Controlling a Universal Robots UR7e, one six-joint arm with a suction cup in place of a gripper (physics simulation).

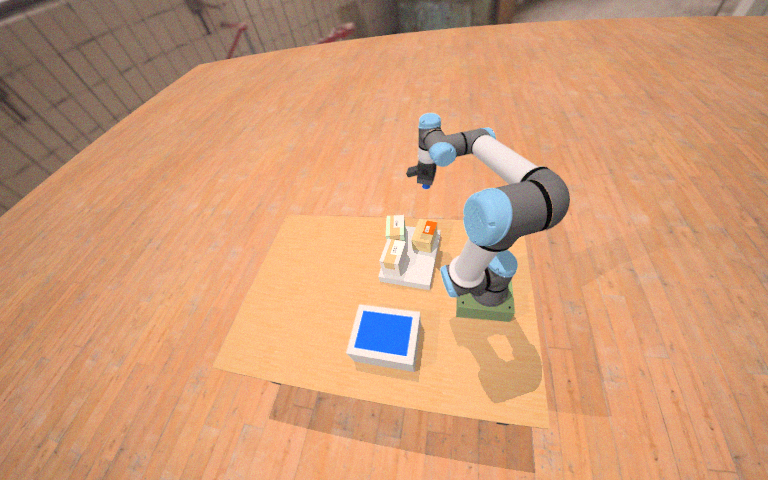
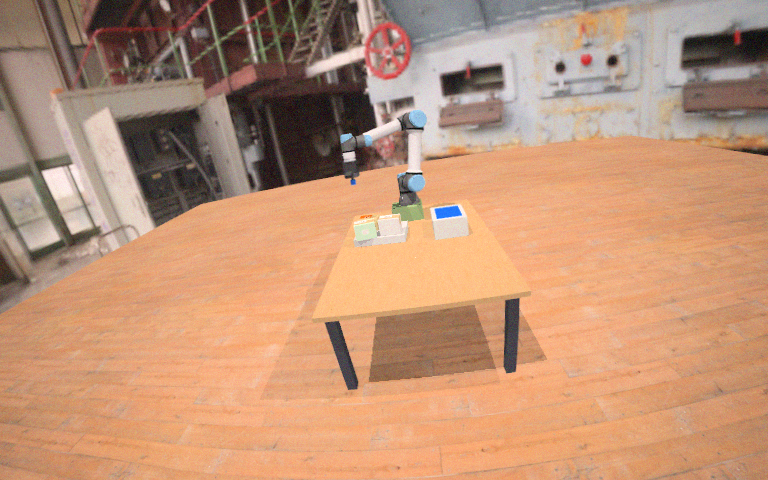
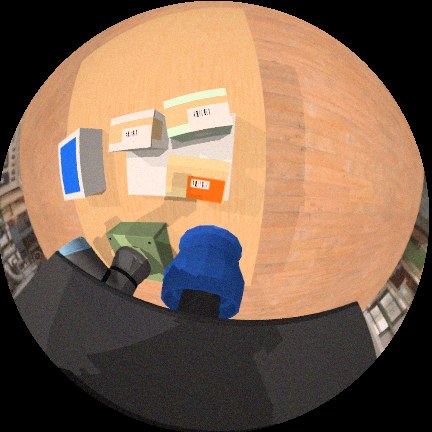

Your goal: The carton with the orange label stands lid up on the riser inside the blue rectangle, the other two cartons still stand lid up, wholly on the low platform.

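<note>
The carton with the orange label (image 1: 424,236) (image 3: 197,178) stands lid up on the low platform (image 1: 417,277) (image 3: 145,180). The pale green carton (image 1: 394,226) (image 2: 365,230) (image 3: 199,114) and the white carton (image 1: 392,257) (image 2: 389,225) (image 3: 136,132) stand lid up on the same platform. The blue rectangle (image 1: 384,332) (image 2: 448,211) (image 3: 70,165) lies on top of the white riser (image 1: 382,361) (image 2: 450,228) (image 3: 93,162), with no carton on it. My gripper, a blue suction cup (image 1: 425,186) (image 2: 352,182) (image 3: 210,240), is open, holds nothing and hangs high above the cartons.
The arm's green base block (image 1: 484,310) (image 2: 407,211) (image 3: 145,232) stands on the wooden table (image 1: 294,294) (image 2: 419,271), beside the platform and the riser. The arm reaches from there over toward the cartons. The low platform and the riser stand apart.
</note>
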